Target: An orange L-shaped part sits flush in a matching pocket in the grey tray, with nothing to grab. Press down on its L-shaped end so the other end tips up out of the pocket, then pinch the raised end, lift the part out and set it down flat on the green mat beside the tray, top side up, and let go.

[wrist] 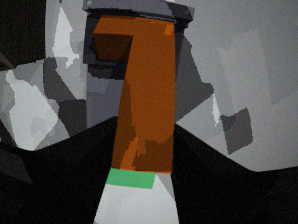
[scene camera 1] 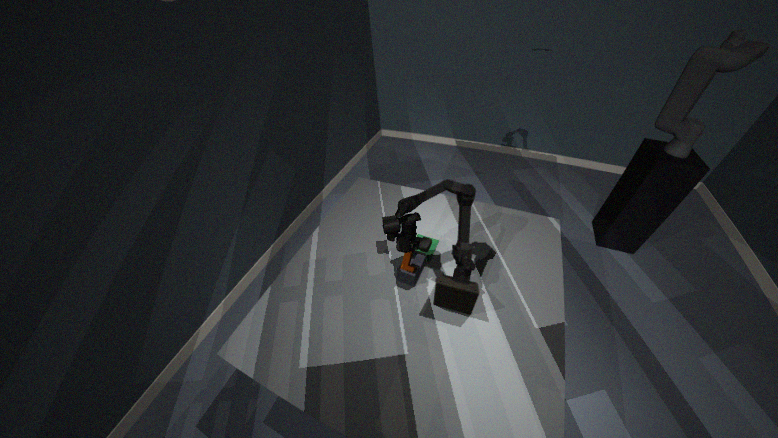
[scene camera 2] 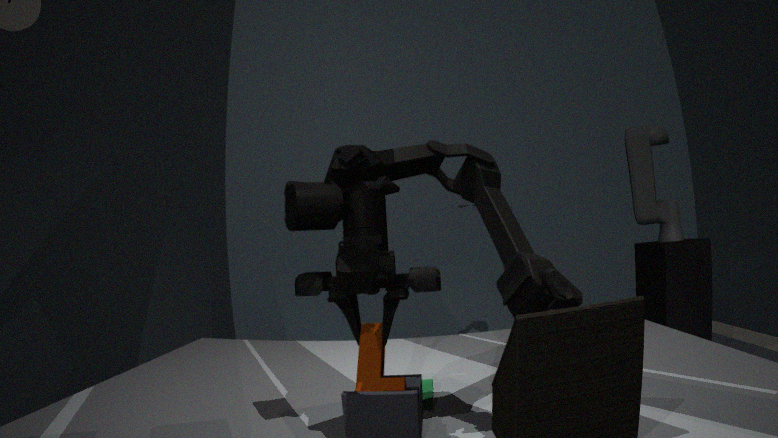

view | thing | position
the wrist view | gripper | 144,126
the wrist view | orange L-shaped part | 144,141
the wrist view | green mat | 121,177
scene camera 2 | gripper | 372,345
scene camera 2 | orange L-shaped part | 370,370
